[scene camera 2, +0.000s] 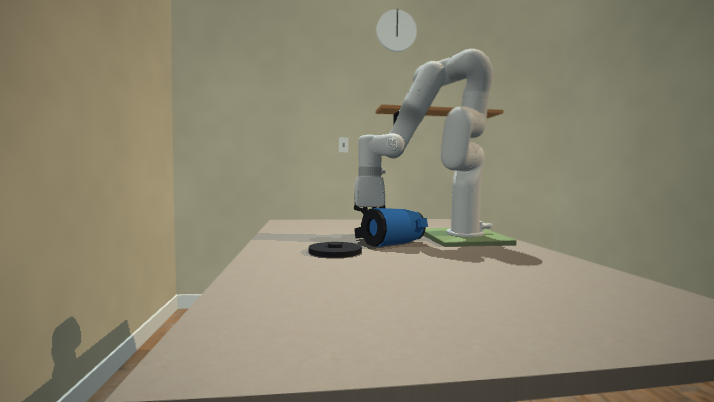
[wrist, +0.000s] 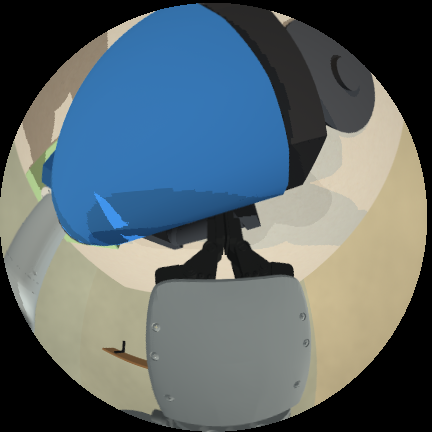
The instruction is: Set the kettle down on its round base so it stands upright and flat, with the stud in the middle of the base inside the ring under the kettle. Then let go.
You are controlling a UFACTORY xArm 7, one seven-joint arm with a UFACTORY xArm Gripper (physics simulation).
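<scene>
The blue kettle (scene camera 2: 400,227) (wrist: 185,110) lies on its side, off its base. Its black underside (scene camera 2: 372,240) faces left and partly toward scene camera 2, with a round blue centre (scene camera 2: 373,227). Its dark handle (scene camera 2: 358,232) (wrist: 190,235) is at the side near the fingers, partly hidden. The round black base (scene camera 2: 322,251) (wrist: 351,112) lies flat on the table, left of the kettle in the scene view, with its stud (scene camera 2: 335,245) (wrist: 348,72) facing up. My gripper (wrist: 221,214) is shut and empty, pointing down close beside the kettle's handle side; the kettle hides its fingertips in the scene view. Contact is unclear.
The arm stands on a green plate (scene camera 2: 500,240) at the right, beyond the kettle's narrow end. The table (scene camera 2: 360,320) extends toward scene camera 2. A brown shelf (scene camera 2: 385,109) (wrist: 131,359) is on the back wall, and a side wall (scene camera 2: 85,150) stands at the left.
</scene>
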